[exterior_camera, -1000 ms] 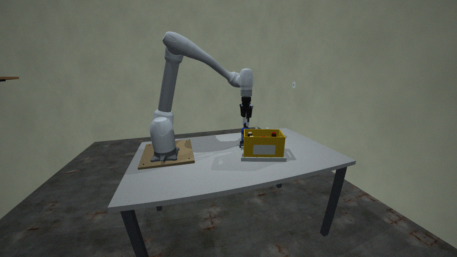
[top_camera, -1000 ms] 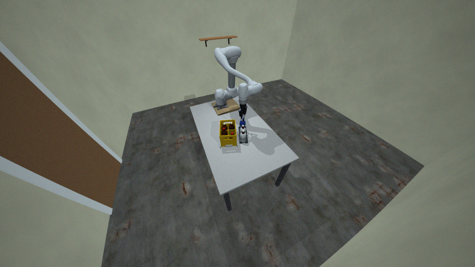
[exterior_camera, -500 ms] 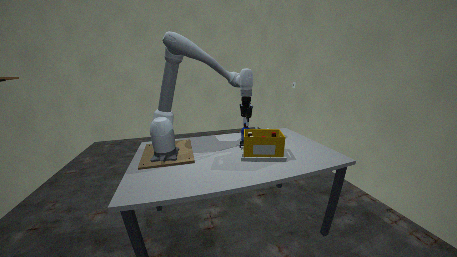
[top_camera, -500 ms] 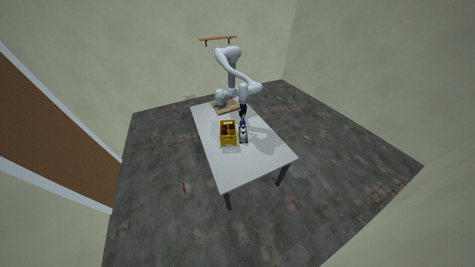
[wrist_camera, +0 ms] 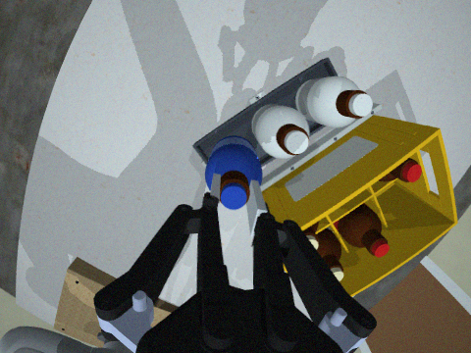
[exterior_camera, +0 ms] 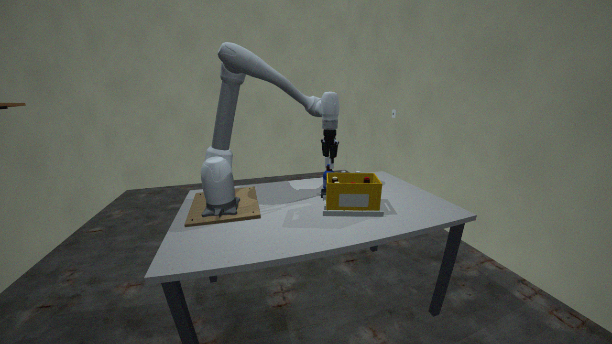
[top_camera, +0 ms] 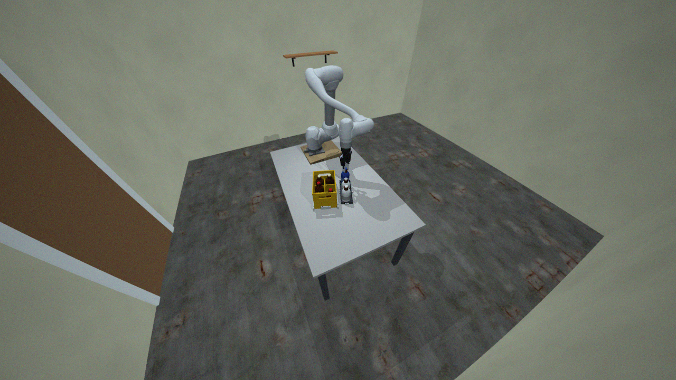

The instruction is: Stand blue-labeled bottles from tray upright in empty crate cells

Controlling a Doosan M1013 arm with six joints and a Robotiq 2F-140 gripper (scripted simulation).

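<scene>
Right now the blue-labeled bottle is 90 mm below my hand. Round my hand: yellow crate 70 mm ahead, 210 mm to the right, 130 mm below.
</scene>
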